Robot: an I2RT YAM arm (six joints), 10 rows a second.
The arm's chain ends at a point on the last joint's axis. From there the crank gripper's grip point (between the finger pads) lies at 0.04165 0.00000 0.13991 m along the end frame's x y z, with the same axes.
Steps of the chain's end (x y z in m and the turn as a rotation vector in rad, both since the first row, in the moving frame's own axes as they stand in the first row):
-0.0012 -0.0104 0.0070 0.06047 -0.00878 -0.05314
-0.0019 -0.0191 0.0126 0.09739 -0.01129 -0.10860
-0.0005 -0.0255 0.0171 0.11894 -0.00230 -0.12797
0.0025 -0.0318 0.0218 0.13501 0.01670 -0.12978
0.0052 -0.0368 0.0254 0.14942 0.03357 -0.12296
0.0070 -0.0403 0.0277 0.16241 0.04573 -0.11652
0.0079 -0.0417 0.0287 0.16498 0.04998 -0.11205
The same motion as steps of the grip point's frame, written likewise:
-0.0027 -0.0210 0.0070 0.06047 -0.00878 -0.05314
-0.0045 -0.0371 0.0122 0.09739 -0.01129 -0.10860
-0.0022 -0.0473 0.0159 0.11894 -0.00230 -0.12797
0.0032 -0.0561 0.0195 0.13501 0.01670 -0.12978
0.0082 -0.0628 0.0220 0.14942 0.03357 -0.12296
0.0117 -0.0679 0.0234 0.16241 0.04573 -0.11652
0.0132 -0.0695 0.0242 0.16498 0.04998 -0.11205

